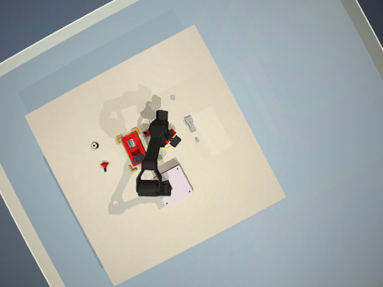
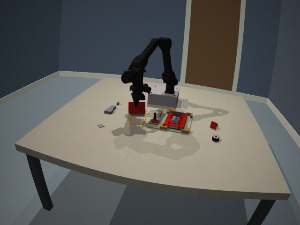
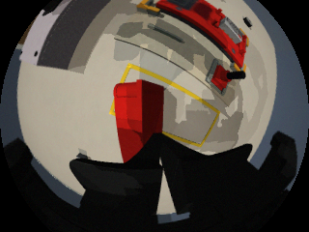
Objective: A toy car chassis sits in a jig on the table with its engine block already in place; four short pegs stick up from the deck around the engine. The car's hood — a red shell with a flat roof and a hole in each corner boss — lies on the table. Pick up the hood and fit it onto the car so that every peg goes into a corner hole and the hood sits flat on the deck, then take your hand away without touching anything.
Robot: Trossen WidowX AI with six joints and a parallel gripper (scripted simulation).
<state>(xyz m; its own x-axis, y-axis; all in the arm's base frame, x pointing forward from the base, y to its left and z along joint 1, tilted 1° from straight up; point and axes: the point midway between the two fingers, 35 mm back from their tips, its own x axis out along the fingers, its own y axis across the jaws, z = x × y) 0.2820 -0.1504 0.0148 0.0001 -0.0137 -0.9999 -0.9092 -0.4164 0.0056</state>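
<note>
My gripper tip is 1 cm past the red hood and 1 cm above it. Round my gripper tip: grey engine block: 24 cm to the left, 5 cm ahead, 3 cm below; then black wheel: 47 cm to the left, 15 cm ahead, 4 cm below.
</note>
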